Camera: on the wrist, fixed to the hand. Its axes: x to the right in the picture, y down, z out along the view.
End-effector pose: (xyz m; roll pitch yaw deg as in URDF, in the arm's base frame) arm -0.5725 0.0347 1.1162 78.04 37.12 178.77
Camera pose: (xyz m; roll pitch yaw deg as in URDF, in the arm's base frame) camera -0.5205 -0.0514 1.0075 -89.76 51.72 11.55
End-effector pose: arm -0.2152 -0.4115 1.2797 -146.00 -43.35 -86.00
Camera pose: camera -0.1992 -0.3273 1.4005 119.75 -26.29 32.60
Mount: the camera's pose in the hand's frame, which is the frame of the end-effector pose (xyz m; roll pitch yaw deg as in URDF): 0.0227 -0.0990 -0.1078 -9.96 4.08 -90.46
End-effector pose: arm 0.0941 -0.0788 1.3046 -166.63 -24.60 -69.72
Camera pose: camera 0.1498 -0.0235 1.4302 144.32 -15.62 28.16
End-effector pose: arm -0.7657 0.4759 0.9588 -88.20 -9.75 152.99
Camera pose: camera -0.7209 0.5775 1.0568 50.40 -78.23 3.14
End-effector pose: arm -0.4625 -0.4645 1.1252 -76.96 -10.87 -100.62
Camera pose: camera -0.5893 -0.4496 1.2003 24.22 -69.55 136.80
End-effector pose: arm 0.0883 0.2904 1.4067 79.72 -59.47 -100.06
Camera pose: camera 0.1558 0.1647 1.3670 76.41 30.79 -107.28
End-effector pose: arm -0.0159 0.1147 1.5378 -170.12 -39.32 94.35
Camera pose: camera -0.0901 0.0484 1.6475 129.84 -10.46 -166.34
